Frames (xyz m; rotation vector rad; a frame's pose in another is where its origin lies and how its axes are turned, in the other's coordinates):
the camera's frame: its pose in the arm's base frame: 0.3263 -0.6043 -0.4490 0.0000 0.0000 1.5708
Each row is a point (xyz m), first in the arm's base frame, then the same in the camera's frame.
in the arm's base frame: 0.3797 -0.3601 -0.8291
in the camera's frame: 0.2442 -0.0534 -0.3801
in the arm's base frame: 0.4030 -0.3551 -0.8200
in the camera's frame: 0.2492 -0.0767 -0.3710
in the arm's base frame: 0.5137 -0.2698 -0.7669
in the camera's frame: 0.3345 -0.1874 -0.3179
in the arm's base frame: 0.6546 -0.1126 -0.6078
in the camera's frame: 0.4917 -0.3283 -0.1588
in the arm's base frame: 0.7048 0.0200 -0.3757
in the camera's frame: 0.6243 -0.3785 0.0733
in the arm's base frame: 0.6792 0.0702 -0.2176
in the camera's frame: 0.6745 -0.3529 0.2314
